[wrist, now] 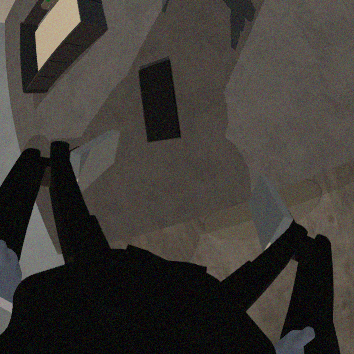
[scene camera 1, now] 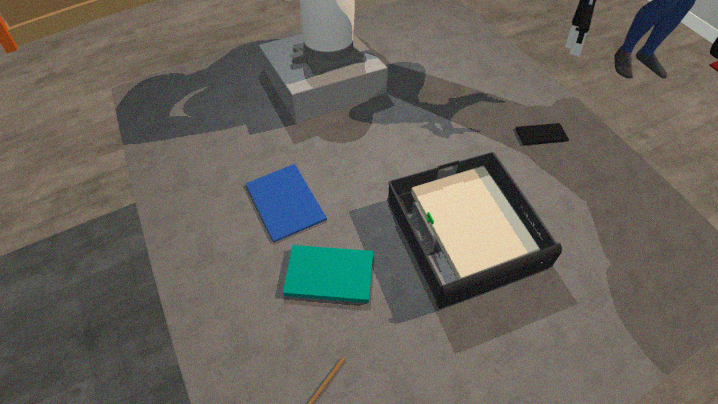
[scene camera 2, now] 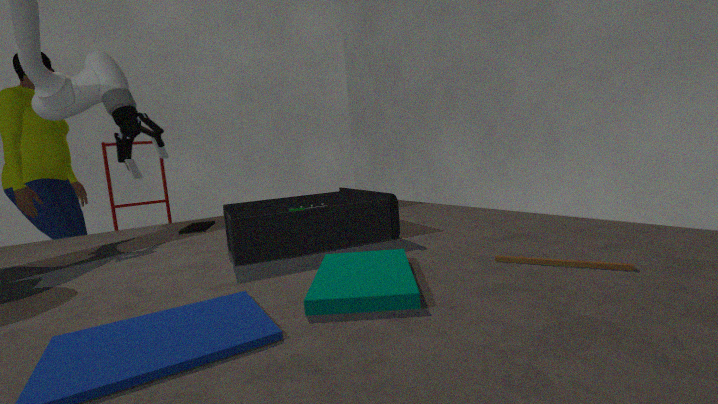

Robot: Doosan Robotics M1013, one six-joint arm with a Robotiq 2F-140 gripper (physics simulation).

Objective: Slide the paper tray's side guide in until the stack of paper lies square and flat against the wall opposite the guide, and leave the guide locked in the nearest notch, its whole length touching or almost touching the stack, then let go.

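Where they show: gripper, fingertip midpoint: (wrist: 185,167) (scene camera 1: 571,51) (scene camera 2: 151,168); arm's base, link origin: (scene camera 1: 328,54).
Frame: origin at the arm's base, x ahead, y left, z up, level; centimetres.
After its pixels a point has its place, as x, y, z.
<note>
The black paper tray (scene camera 1: 502,277) @(87.8, -0.4, -4.6) (scene camera 2: 311,233) @(67.1, -12.1, -6.4) (wrist: 65,62) @(73.4, 17.6, -7.7) stands on the table. The cream paper stack (scene camera 1: 476,221) @(71.9, 4.4, -5.7) (wrist: 57,35) @(71.1, 8.4, -5.7) lies flat inside. A dark band runs between its far long side and the wall opposite the guide; whether they touch I cannot tell. The grey side guide (scene camera 1: 422,228) @(66.6, -8.1, -6.5) stands along the stack's left side, with its green tab (scene camera 1: 429,218) @(67.0, -6.8, -2.6) at the stack's edge. Any small gap there is too fine to see. In the second scene view the tray wall hides the stack. My gripper (scene camera 1: 575,41) @(44.5, 59.6, 9.6) (scene camera 2: 149,159) @(44.5, 59.6, 9.6) (wrist: 185,167) @(44.5, 59.6, 9.6) is open and empty, high up and well apart from the tray.
A black slab (scene camera 1: 542,134) @(55.0, 44.3, -9.3) (scene camera 2: 196,227) @(53.6, 41.0, -9.3) (wrist: 160,100) @(53.7, 45.1, -9.3) lies beyond the tray. A blue slab (scene camera 1: 286,202) @(40.8, -33.5, -9.3) (scene camera 2: 155,341) @(39.2, -35.0, -9.3) and a green block (scene camera 1: 328,273) @(65.4, -33.5, -8.3) (scene camera 2: 364,281) @(62.5, -37.2, -8.3) lie left of it. A brown stick (scene camera 1: 326,380) @(87.4, -45.2, -9.4) (scene camera 2: 566,262) @(88.7, -48.5, -9.6) lies near the front. A person (scene camera 2: 37,140) stands behind the arm.
</note>
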